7 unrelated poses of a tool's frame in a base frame.
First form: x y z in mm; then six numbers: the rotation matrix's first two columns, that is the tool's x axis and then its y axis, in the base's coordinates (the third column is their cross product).
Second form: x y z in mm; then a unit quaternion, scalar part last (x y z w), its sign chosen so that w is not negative. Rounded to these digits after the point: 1 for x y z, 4 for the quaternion.
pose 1, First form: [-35.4 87.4 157.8 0.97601 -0.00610 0.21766 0.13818 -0.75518 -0.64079]
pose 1, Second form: [-35.4 87.4 157.8 -0.9310 -0.0355 -0.1036 0.3481]
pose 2, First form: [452.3 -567.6 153.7 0.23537 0.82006 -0.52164 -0.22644 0.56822 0.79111]
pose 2, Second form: [452.3 -567.6 153.7 0.2948 0.5033 0.3591 0.7285]
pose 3, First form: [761.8 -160.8 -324.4 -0.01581 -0.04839 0.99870 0.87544 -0.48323 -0.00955]
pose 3, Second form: [761.8 -160.8 -324.4 -0.5953 -0.3473 -0.6223 0.3711]
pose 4, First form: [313.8 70.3 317.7 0.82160 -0.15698 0.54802 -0.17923 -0.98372 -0.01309]
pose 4, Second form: [313.8 70.3 317.7 0.9542 -0.0881 0.2854 0.0195]
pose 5, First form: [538.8 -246.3 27.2 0.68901 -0.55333 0.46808 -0.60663 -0.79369 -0.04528]
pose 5, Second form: [538.8 -246.3 27.2 0.9172 -0.3162 0.2357 0.0565]
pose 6, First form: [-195.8 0.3 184.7 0.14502 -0.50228 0.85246 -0.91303 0.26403 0.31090]
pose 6, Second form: [-195.8 0.3 184.7 0.5704 -0.6203 0.2065 0.4972]
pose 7, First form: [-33.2 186.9 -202.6 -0.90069 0.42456 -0.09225 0.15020 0.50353 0.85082]
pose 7, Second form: [-33.2 186.9 -202.6 0.1681 0.8546 0.4690 0.1462]
